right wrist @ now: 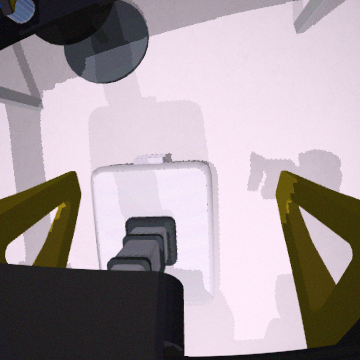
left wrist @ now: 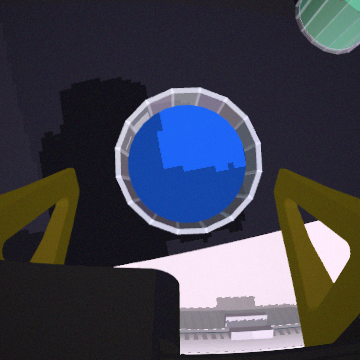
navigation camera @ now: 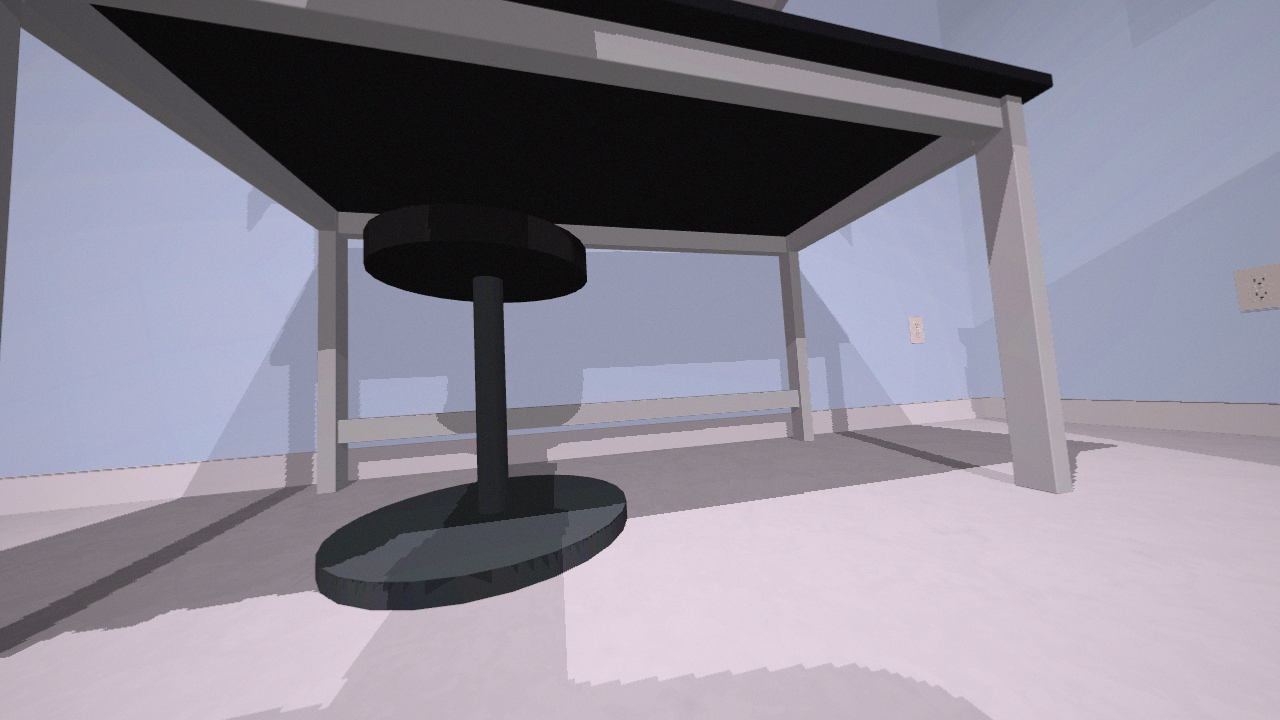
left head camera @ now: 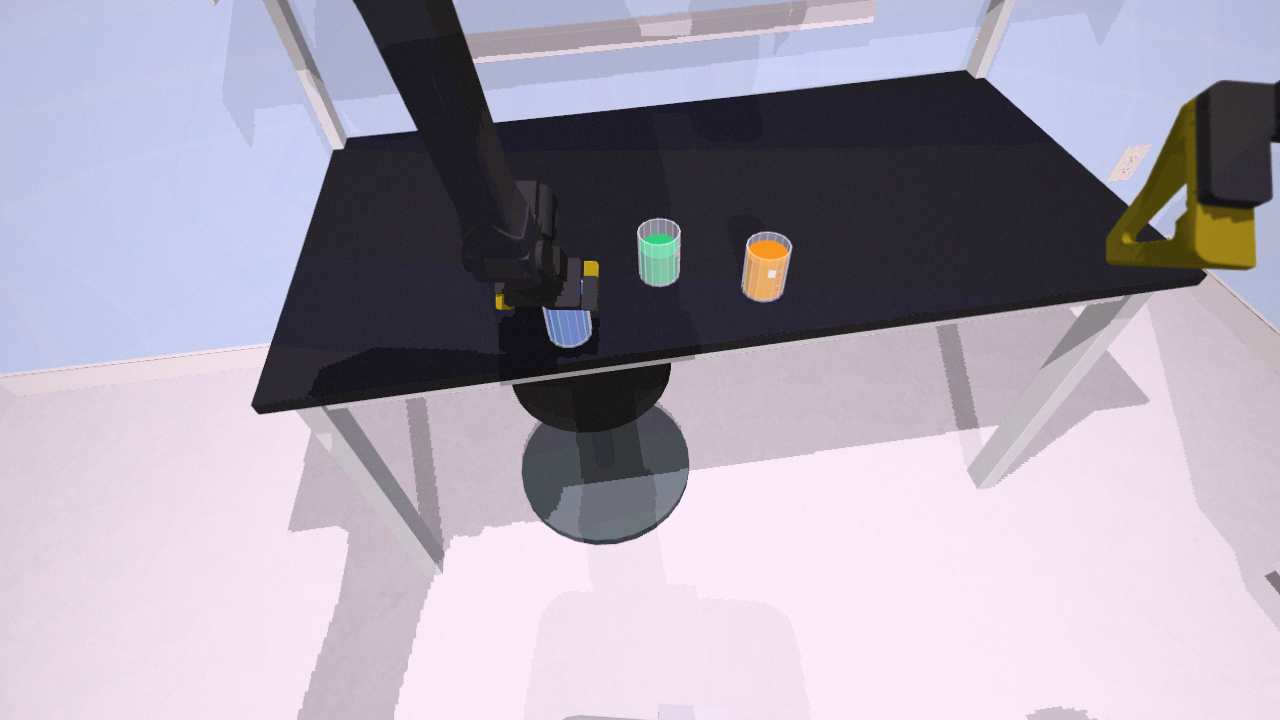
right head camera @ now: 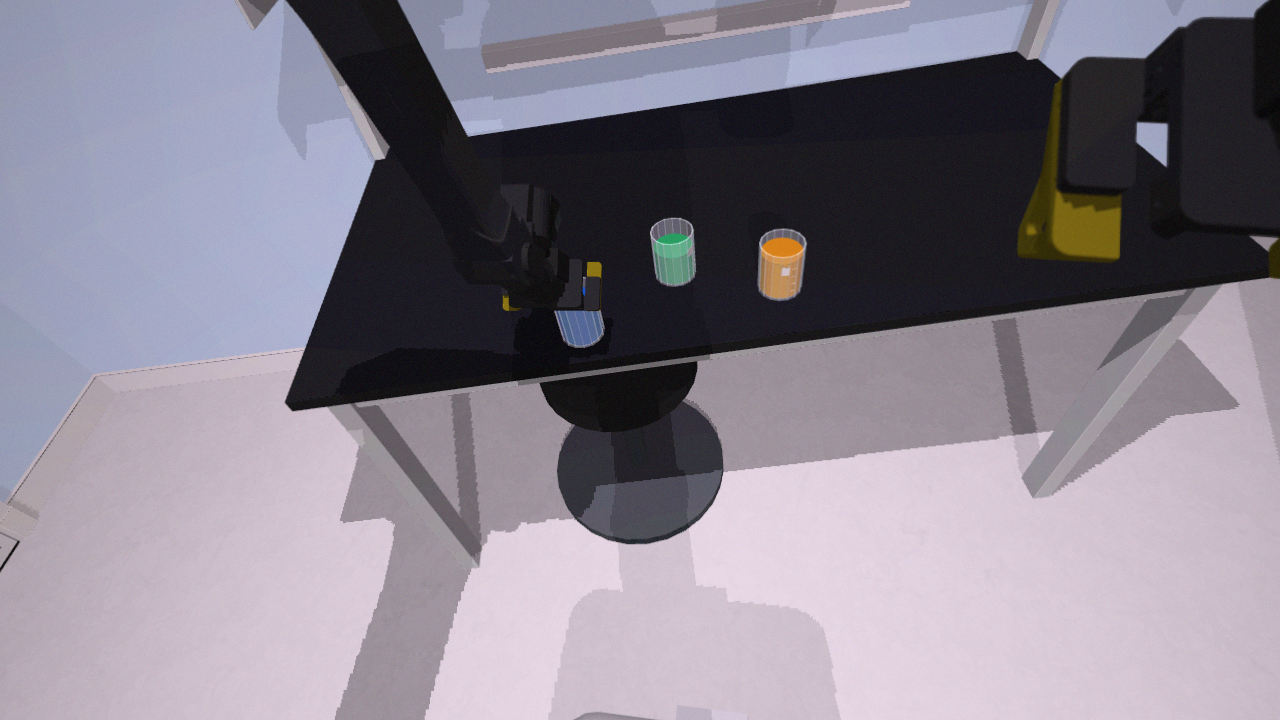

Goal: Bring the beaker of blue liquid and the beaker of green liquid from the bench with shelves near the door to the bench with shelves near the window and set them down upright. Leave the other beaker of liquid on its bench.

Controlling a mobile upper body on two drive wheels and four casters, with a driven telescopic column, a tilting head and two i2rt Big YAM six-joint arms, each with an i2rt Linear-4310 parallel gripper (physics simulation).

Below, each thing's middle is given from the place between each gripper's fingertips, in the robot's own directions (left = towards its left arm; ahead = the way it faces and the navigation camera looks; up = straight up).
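The beaker of green liquid [right head camera: 672, 239] is 56 cm ahead of my right hand, 30 cm to the left of it and 47 cm below it. I see the beaker of blue liquid [left head camera: 566, 328] as well, and counted from my right hand it is 42 cm ahead, 44 cm to the left and 47 cm below. The beaker of orange liquid [right head camera: 782, 252] is 53 cm ahead of that same right hand, 12 cm to the left of it and 47 cm below it.
Counted from my left hand, the beaker of green liquid is 15 cm ahead, 14 cm to the right and 5 cm below, while the beaker of orange liquid is 12 cm ahead, 32 cm to the right and 5 cm below. As for the beaker of blue liquid, my left hand is 1 cm short of it, 1 cm to the left of it and 5 cm above it.
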